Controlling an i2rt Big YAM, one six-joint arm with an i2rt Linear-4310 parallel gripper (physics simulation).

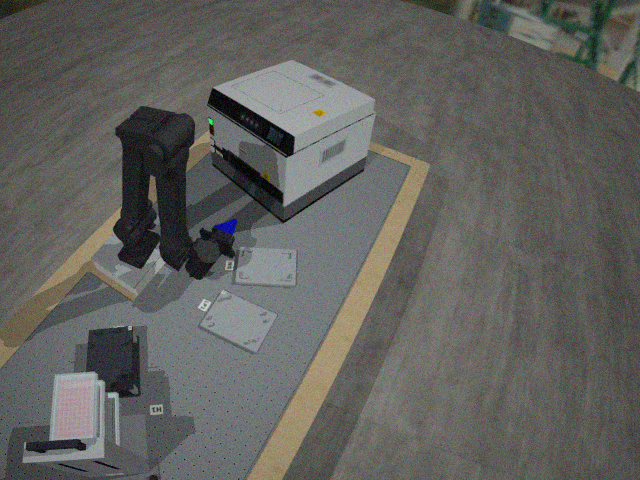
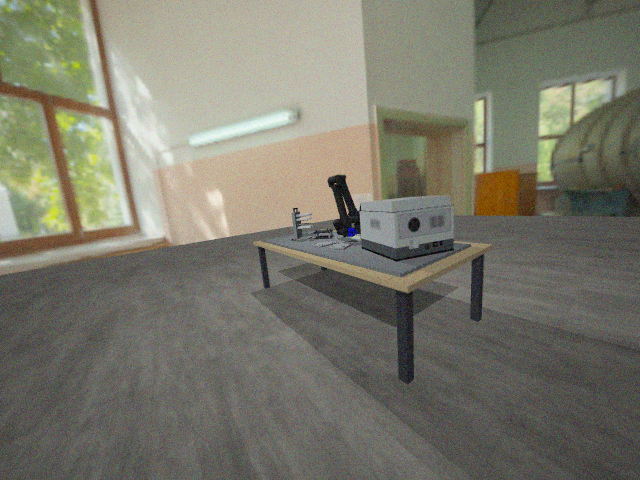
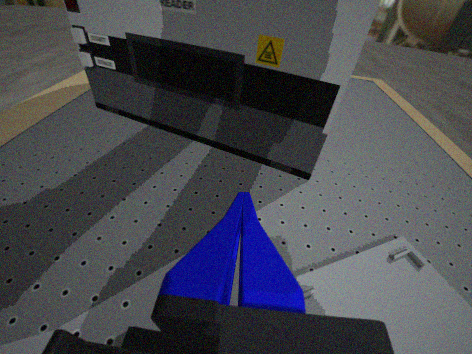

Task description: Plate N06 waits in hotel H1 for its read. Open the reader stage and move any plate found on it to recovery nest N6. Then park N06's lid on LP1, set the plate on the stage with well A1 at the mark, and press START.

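Seen in the pictures: gripper, between the fingertips: [image 1: 235, 220] [image 2: 357, 232] [image 3: 243, 198]; arm's base, origin of its link: [image 1: 139, 248] [image 2: 359, 232].
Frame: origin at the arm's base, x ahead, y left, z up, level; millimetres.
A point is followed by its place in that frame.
Note:
The white reader [image 1: 323, 165] @(x 423, y 415, z 107 mm) [image 2: 387, 229] @(x 500, y 563, z 124 mm) [image 3: 300, 25] @(x 300, y 301, z 128 mm) stands at the far end of the mat. Its dark stage front [image 3: 185, 70] @(x 186, y 359, z 62 mm) looks flush in the slot, so the stage appears shut. Two small white buttons, START [image 3: 79, 35] @(x 28, y 432, z 81 mm) and the STAGE button [image 3: 86, 59] @(x 27, y 432, z 48 mm), are at the slot's left. My gripper [image 1: 231, 223] @(x 246, y 162, z 47 mm) [image 2: 352, 231] @(x 246, y 162, z 47 mm) [image 3: 243, 198] @(x 246, y 162, z 47 mm) is shut and empty, with blue fingertips low in front of the reader, apart from it. A pink-filled plate [image 1: 75, 405] @(x 208, y -472, z 194 mm) is in the hotel [image 1: 98, 453] @(x 305, y -524, z 220 mm) [image 2: 296, 224] @(x 281, y -507, z 106 mm), beside label H1 [image 1: 156, 409] @(x 262, y -383, z -38 mm); its ID is unreadable.
Two flat grey nests, one nearer the reader [image 1: 266, 267] @(x 366, y 92, z -27 mm) [image 3: 370, 290] @(x 358, y 129, z -26 mm) and one angled [image 1: 238, 321] @(x 358, y -91, z -28 mm), carry labels too blurred to read surely. A black stand [image 1: 110, 356] @(x 119, y -325, z 22 mm) is between the arm base and hotel. Wooden edging [image 1: 356, 310] [image 2: 330, 262] @(x 626, y 256, z -49 mm) borders the table.

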